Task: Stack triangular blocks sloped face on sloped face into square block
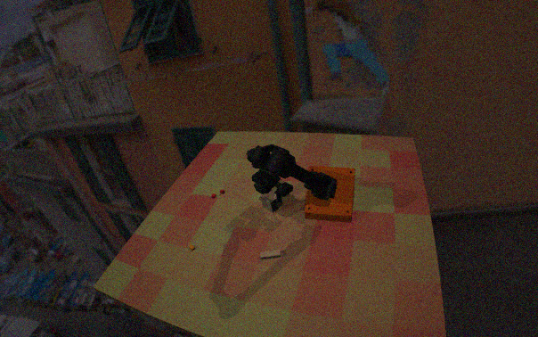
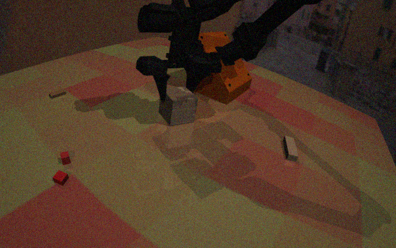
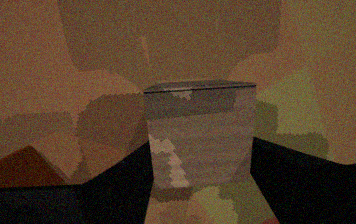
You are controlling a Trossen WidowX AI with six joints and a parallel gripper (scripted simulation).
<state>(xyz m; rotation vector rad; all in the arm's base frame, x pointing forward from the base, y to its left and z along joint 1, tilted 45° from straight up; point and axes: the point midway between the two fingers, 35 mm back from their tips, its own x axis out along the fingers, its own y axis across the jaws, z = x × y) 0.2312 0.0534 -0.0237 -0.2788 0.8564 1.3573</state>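
My gripper tip is now 1 cm below the grey triangular block. The rest, counted from my gripper tip: yellow piece (33 cm to the left, 24 cm ahead, 3 cm below).
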